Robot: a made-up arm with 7 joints. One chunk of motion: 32 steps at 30 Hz.
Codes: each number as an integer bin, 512 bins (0 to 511) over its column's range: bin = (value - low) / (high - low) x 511, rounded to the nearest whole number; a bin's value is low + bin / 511 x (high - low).
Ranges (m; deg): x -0.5..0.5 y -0.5..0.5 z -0.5..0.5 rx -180..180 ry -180..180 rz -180..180
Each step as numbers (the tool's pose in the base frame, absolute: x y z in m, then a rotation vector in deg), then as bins.
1 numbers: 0.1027 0.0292 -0.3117 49.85 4.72 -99.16
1 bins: 308 270 96 326 262 115
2 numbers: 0.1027 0.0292 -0.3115 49.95 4.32 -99.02
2 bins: 308 270 96 326 262 115
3 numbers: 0.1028 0.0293 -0.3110 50.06 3.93 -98.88
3 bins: 308 270 97 327 261 115
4 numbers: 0.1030 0.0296 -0.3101 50.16 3.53 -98.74
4 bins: 308 271 97 327 261 115
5 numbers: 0.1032 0.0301 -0.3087 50.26 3.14 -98.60
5 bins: 308 271 98 327 260 116
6 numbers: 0.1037 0.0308 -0.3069 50.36 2.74 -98.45
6 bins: 308 271 99 327 259 116
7 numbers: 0.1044 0.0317 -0.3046 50.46 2.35 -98.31
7 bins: 309 272 100 327 259 116
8 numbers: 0.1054 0.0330 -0.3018 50.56 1.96 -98.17
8 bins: 309 272 101 327 258 116
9 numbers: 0.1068 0.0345 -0.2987 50.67 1.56 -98.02
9 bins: 310 273 103 327 258 116
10 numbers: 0.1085 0.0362 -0.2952 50.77 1.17 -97.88
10 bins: 311 274 105 328 257 117
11 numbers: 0.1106 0.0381 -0.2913 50.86 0.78 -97.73
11 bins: 312 275 107 328 257 117
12 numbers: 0.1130 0.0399 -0.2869 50.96 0.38 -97.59
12 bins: 313 276 109 328 256 117
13 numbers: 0.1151 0.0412 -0.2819 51.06 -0.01 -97.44
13 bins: 314 277 111 328 255 117
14 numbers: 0.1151 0.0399 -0.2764 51.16 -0.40 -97.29
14 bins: 314 276 114 328 255 117
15 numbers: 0.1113 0.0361 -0.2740 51.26 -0.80 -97.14
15 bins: 312 274 115 328 254 118
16 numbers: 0.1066 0.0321 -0.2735 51.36 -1.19 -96.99
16 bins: 310 272 116 328 254 118
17 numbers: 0.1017 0.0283 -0.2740 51.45 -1.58 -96.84
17 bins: 307 270 115 329 253 118
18 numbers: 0.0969 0.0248 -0.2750 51.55 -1.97 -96.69
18 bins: 305 268 115 329 253 118
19 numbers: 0.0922 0.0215 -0.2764 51.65 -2.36 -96.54
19 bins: 303 266 114 329 252 118
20 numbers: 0.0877 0.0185 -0.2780 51.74 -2.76 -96.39
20 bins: 300 265 113 329 252 119
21 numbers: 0.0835 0.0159 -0.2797 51.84 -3.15 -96.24
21 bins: 298 264 113 329 251 119
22 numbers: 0.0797 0.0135 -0.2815 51.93 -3.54 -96.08
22 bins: 296 262 112 329 250 119
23 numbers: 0.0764 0.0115 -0.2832 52.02 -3.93 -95.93
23 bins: 295 261 111 329 250 119
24 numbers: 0.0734 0.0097 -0.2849 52.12 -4.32 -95.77
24 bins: 293 260 110 329 249 120
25 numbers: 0.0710 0.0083 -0.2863 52.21 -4.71 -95.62
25 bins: 292 260 109 330 249 120
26 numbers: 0.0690 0.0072 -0.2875 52.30 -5.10 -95.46
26 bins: 291 259 109 330 248 120
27 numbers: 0.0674 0.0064 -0.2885 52.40 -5.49 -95.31
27 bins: 290 259 108 330 248 120
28 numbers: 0.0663 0.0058 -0.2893 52.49 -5.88 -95.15
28 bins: 289 258 108 330 247 120
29 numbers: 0.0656 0.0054 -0.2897 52.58 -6.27 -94.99
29 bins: 289 258 107 330 247 121
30 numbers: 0.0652 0.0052 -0.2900 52.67 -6.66 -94.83
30 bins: 289 258 107 330 246 121
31 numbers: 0.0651 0.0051 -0.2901 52.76 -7.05 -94.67
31 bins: 289 258 107 330 245 121
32 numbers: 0.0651 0.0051 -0.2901 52.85 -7.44 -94.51
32 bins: 289 258 107 331 245 121
